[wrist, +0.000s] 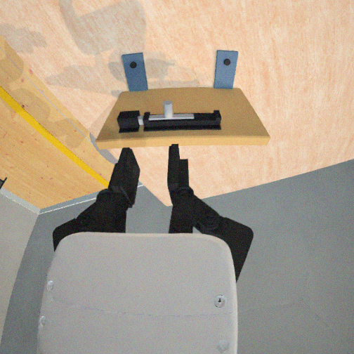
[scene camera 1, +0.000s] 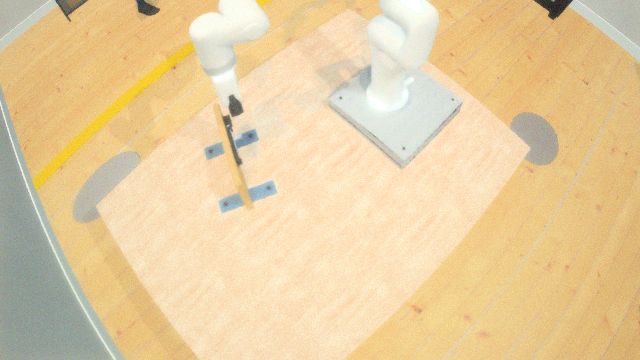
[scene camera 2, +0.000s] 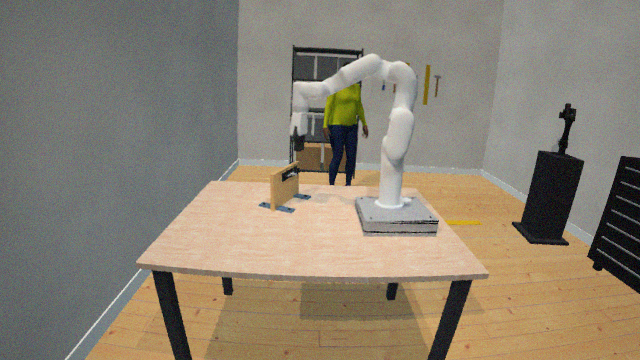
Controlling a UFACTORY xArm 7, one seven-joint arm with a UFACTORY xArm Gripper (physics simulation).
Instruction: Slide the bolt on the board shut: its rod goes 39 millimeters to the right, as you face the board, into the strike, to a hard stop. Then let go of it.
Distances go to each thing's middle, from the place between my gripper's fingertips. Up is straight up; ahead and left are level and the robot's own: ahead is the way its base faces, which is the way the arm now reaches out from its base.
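Scene:
The bolt (wrist: pixel 129 121) is 30 mm ahead of my hand and 120 mm below it; going by their middles, it is the nearest to my hand of the things named here. The upright wooden board (scene camera 1: pixel 246 196) is 60 mm ahead of my hand, 10 mm to the left of it and 170 mm below it.

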